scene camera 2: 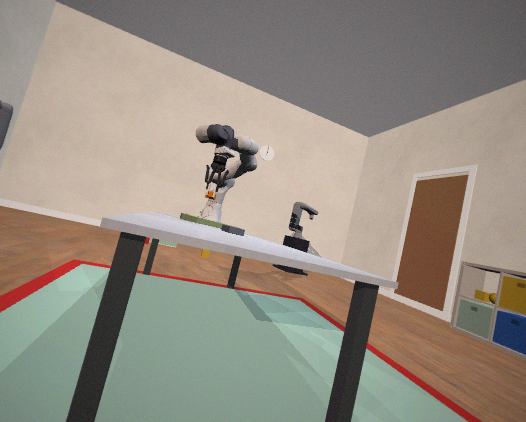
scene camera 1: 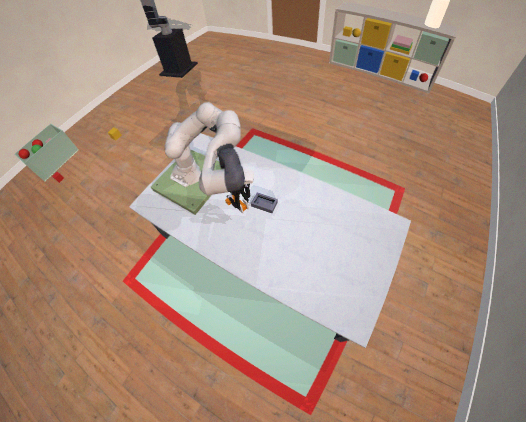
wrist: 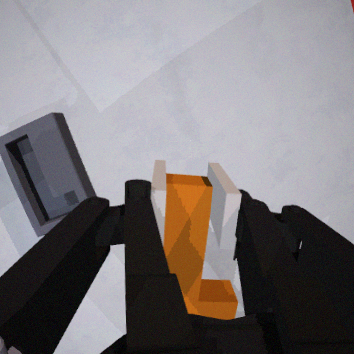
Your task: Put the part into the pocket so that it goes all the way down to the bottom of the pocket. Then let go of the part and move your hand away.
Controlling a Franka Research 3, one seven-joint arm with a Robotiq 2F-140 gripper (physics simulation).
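Note:
The part is an orange L-shaped piece (scene camera 1: 229, 201) (scene camera 2: 210, 195) (wrist: 187, 230). My gripper (scene camera 1: 242, 204) (scene camera 2: 211, 192) (wrist: 185, 180) is shut on its long bar, with a pale finger pad on each side. The scene camera 2 view shows the part held above the table. In the wrist view its short foot points right, near the bottom. The pocket is a recess in a dark grey block (scene camera 1: 263, 208) (scene camera 2: 233, 230) (wrist: 52, 145) on the table. The block lies to the left of the gripper in the wrist view and to its right in the scene camera 1 view, apart from the part.
The white table (scene camera 1: 310, 250) (scene camera 2: 280, 252) carries the block and the green base plate (scene camera 1: 180, 196) (scene camera 2: 192, 218) under the arm. The plate lies left of the block in the scene camera 1 view. A shelf unit (scene camera 1: 394, 16) stands far off by the wall.

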